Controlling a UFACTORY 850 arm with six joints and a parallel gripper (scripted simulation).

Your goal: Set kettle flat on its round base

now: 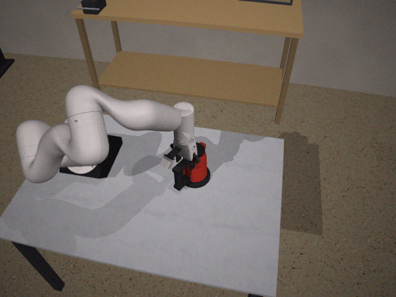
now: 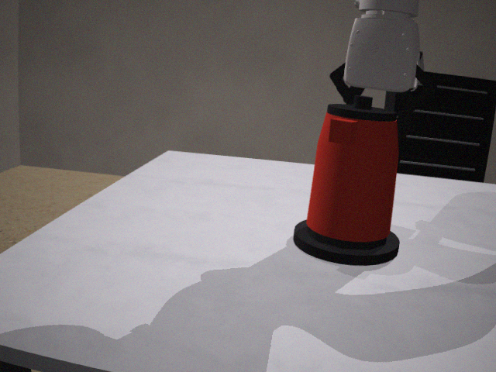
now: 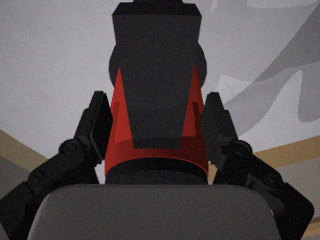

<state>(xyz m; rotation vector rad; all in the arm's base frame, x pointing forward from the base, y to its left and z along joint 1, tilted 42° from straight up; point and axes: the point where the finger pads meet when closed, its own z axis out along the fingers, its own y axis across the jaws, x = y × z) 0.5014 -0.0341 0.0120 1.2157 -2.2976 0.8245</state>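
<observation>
My hand is 20 mm short of the red kettle, 30 mm to the right of it and 50 mm above it. Also, from my hand: round black base (40 mm ahead, 60 mm to the left, 150 mm below).
</observation>
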